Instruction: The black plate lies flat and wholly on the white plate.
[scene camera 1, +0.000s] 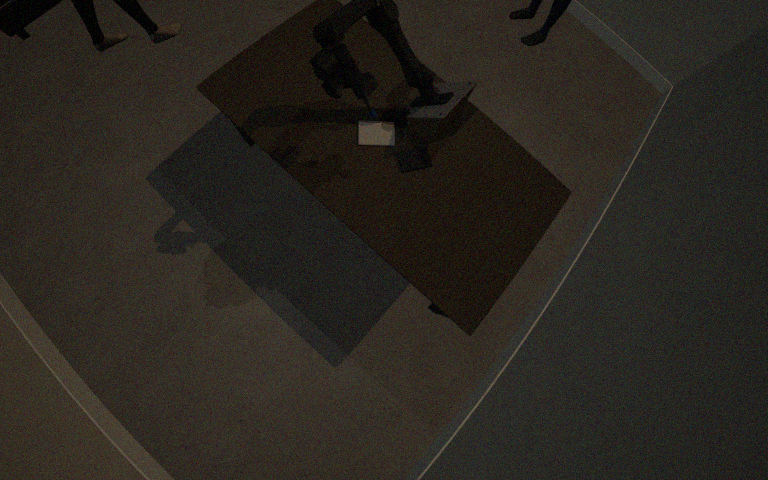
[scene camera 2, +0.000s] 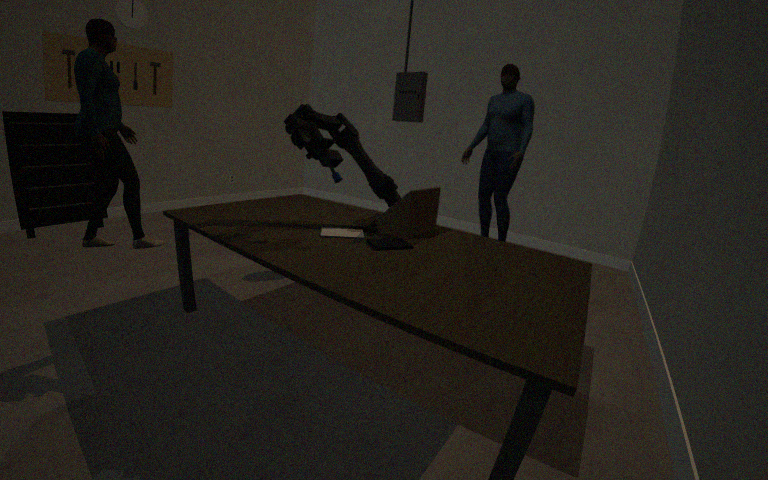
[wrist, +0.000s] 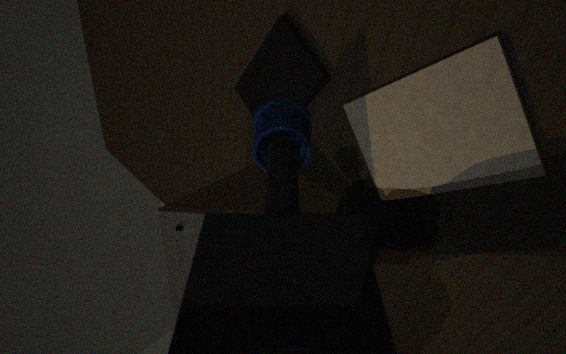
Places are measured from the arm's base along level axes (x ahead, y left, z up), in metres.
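Pixels of known places: hand, tool point: (scene camera 1: 374, 116) (scene camera 2: 338, 180) (wrist: 281, 124); arm's base, link origin: (scene camera 1: 430, 100) (scene camera 2: 399, 209).
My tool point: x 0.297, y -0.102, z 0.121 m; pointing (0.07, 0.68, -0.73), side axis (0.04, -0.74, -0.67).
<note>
Ahead of a thing's pixels: the offset from my tool point to its top centre. Level surfaces: height alone.
The black plate @(0.059 m back, 0.187 m left, 0.194 m down) (scene camera 1: 415, 159) (scene camera 2: 389, 243) (wrist: 283, 60) lies flat on the table, beside the white plate and apart from it. The white plate @(0.063 m back, 0.013 m right, 0.198 m down) (scene camera 1: 373, 135) (scene camera 2: 341, 232) (wrist: 445, 115) also lies flat on the table, with shadows over its edges. My gripper, a blue suction cup (scene camera 1: 373, 114) (scene camera 2: 336, 177) (wrist: 282, 117), hangs well above the table with nothing on it, so it is open. In the wrist view it covers the near corner of the black plate. In scene camera 2 it stands above the white plate's side of the table.
The brown table @(0.204 m down) (scene camera 1: 470, 226) (scene camera 2: 481, 300) (wrist: 175, 75) bears both plates. A slanted panel (scene camera 1: 455, 101) (scene camera 2: 421, 212) (wrist: 175, 250) stands by the arm's base, close behind the black plate. Two people (scene camera 2: 99, 84) (scene camera 2: 509, 121) stand beyond the table. The room is very dark.
</note>
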